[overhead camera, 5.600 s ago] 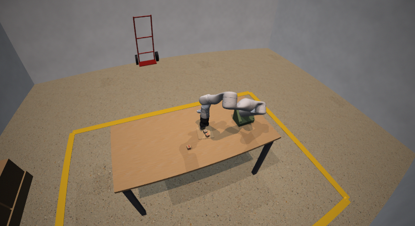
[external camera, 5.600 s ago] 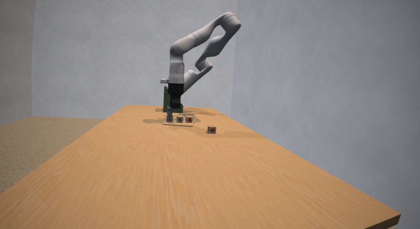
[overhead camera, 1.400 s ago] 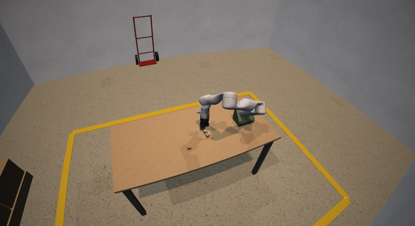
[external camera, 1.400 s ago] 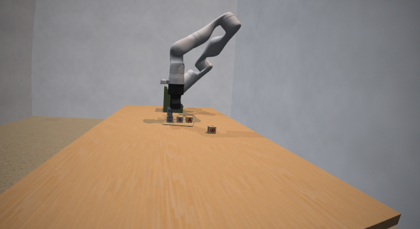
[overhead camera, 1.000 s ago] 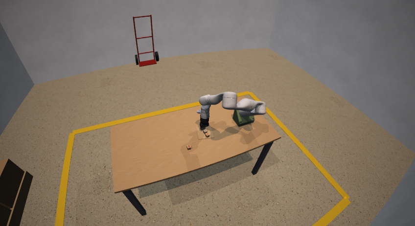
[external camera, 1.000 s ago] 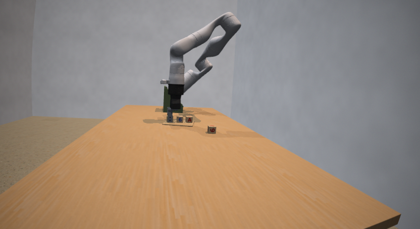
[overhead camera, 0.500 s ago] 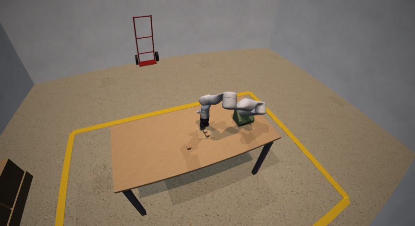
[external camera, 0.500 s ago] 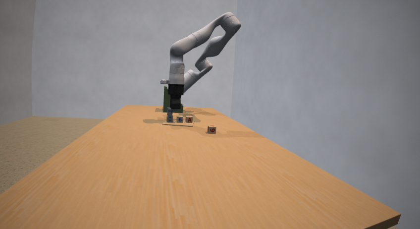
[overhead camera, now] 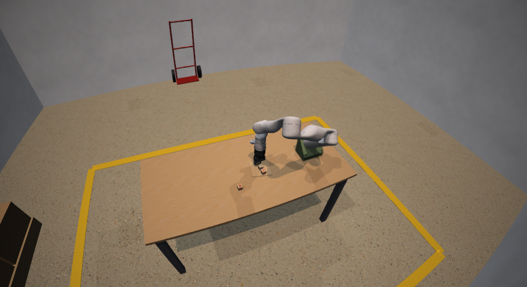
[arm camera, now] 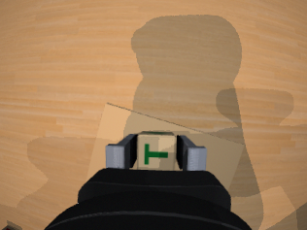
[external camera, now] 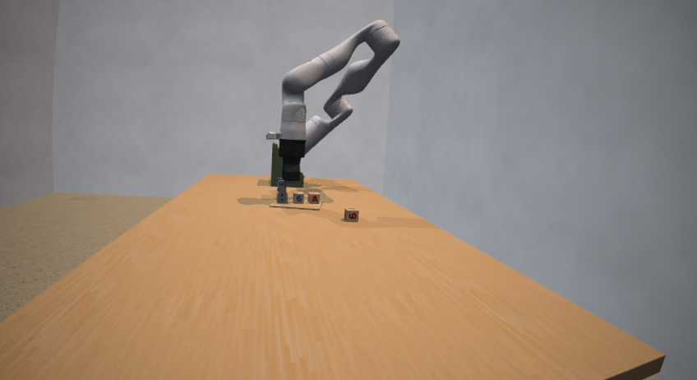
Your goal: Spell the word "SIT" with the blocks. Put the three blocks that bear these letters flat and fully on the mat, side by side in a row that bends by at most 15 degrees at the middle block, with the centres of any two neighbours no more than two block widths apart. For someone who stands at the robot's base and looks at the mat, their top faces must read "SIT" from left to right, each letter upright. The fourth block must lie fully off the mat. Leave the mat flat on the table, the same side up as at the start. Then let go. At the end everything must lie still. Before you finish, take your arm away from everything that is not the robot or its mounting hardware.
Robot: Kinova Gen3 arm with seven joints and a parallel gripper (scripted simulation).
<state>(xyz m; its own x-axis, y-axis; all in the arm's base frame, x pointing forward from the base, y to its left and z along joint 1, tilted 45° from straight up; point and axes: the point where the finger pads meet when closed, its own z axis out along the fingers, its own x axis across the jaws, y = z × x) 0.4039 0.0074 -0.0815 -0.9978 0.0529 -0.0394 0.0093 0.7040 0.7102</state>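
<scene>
My gripper is now 1 cm above the green-marked block. From my hand the other things lie so: blue-marked block (5 cm to the left, 1 cm below); tan mat (5 cm to the left, 2 cm below); E block (20 cm ahead, 15 cm to the left, 1 cm below).
</scene>
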